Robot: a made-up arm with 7 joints.
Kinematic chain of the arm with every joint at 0, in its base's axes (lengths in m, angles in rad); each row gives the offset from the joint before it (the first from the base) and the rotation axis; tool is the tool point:
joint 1: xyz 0 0 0 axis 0 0.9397 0.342
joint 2: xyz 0 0 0 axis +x
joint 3: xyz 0 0 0 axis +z
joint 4: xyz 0.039 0 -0.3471 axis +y
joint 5: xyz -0.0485 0 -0.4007 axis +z
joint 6: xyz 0 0 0 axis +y
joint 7: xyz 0 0 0 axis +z
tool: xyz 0 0 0
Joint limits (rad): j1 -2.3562..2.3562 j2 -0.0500..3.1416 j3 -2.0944..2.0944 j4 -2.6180..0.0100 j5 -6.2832..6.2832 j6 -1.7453..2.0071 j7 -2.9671..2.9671
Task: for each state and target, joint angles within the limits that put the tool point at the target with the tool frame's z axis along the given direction. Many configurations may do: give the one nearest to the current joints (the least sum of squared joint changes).
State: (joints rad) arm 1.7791 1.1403 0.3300 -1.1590 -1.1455 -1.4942 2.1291
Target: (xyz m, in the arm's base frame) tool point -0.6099 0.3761 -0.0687 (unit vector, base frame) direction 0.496 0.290 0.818
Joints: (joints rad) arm 1.7396 0.7648 0.2414 -0.8290 -1.2271 -1.0490 2.1291
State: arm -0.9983 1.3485 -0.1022 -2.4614 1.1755 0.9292 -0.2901
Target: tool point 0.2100 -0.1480 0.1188 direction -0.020 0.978 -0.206
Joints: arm -0.9404 0.7909 -0.4421 -2.6161 0.9776 0.4922 -0.2901
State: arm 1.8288 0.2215 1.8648 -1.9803 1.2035 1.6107 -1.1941
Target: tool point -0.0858 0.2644 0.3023 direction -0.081 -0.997 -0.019
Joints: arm 1.6024 0.4908 2.0882 -2.2281 1.0383 1.0479 -1.1941
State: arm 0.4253 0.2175 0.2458 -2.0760 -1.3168 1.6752 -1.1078
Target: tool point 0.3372 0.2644 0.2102 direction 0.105 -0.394 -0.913
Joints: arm -0.1442 1.2762 0.5989 -2.0071 -1.1843 1.0899 -1.1078
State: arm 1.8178 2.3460 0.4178 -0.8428 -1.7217 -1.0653 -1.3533
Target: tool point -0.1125 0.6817 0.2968 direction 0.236 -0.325 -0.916
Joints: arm 2.3252 1.7718 -0.0598 -0.1323 -2.1967 -0.8491 -1.3533
